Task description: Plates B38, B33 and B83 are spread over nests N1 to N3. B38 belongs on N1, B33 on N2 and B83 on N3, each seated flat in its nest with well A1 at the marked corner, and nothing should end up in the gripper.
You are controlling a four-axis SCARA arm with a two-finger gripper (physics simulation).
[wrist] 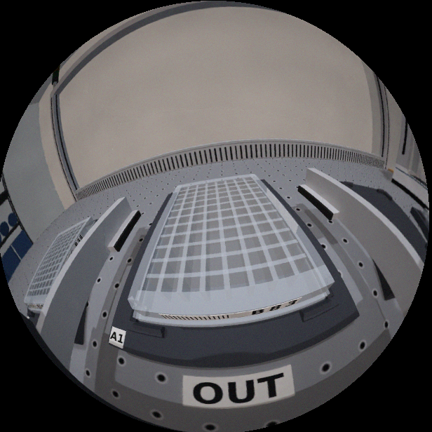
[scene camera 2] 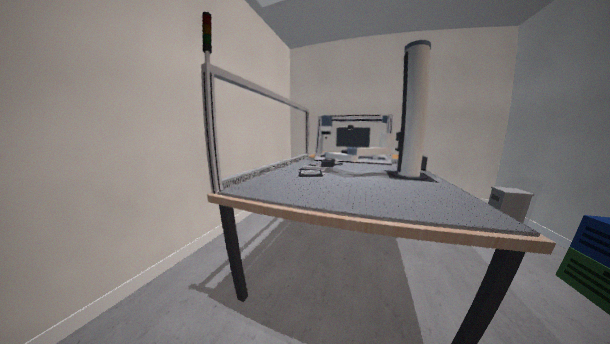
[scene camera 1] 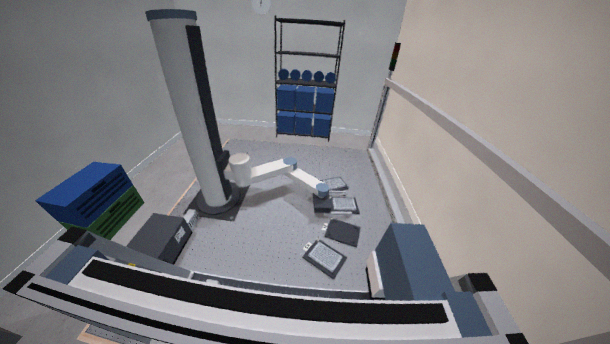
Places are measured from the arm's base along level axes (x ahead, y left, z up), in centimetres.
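Pixels of known places: gripper, fingertip midpoint: (scene camera 2: 308,165) (scene camera 1: 348,202); arm's base, link origin: (scene camera 2: 408,177) (scene camera 1: 219,199).
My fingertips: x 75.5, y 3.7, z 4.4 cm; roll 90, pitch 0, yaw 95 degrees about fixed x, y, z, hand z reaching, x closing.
Observation:
For each thing: its top centre in the pictures, then the offset to it from my fingertips. "*": a spot on its surface instead. Level surfaces: height alone.
- Plate B83, top centre: (scene camera 1: 344,202) dx -2.3, dy -0.1, dz -0.5 cm
- Plate B38, top centre: (scene camera 1: 334,182) (scene camera 2: 310,171) dx -7.4, dy +17.4, dz -0.5 cm
- dark nest, top centre: (scene camera 1: 343,230) dx -4.2, dy -18.7, dz -1.3 cm
- plate, top centre: (scene camera 1: 325,255) dx -13.5, dy -33.4, dz -0.5 cm
- perforated table top, surface height: dz -2.9 cm
- blue-grey block, surface spot: (scene camera 1: 412,257) * dx -3.6, dy -58.2, dz +45.7 cm
- dark box, surface spot: (scene camera 1: 157,237) * dx -85.1, dy -40.6, dz +8.4 cm
Plate B83 (wrist: 230,240) (scene camera 1: 344,204) lies level in the dark nest marked OUT (wrist: 240,345), whose A1 tag is at the near left corner in the wrist view. My gripper (wrist: 216,188) (scene camera 1: 341,203) is open, one finger on each side of B83, with gaps between the fingers and the plate. Plate B38 (wrist: 57,262) (scene camera 1: 334,183) (scene camera 2: 310,172) sits in the far nest, partly behind the left finger in the wrist view. A dark nest (scene camera 1: 342,233) (wrist: 377,197) holds no plate. Another plate (scene camera 1: 325,256) lies in the nearest nest; its label is unreadable. Well A1 cannot be made out on any plate.
The arm column (scene camera 1: 187,115) (scene camera 2: 416,110) stands on the perforated table top (scene camera 1: 260,225). A blue-grey block (scene camera 1: 412,257) stands right of the nearest nest, and a dark box (scene camera 1: 157,237) near left. A framed guard (scene camera 1: 480,140) (scene camera 2: 260,91) runs along the table's side.

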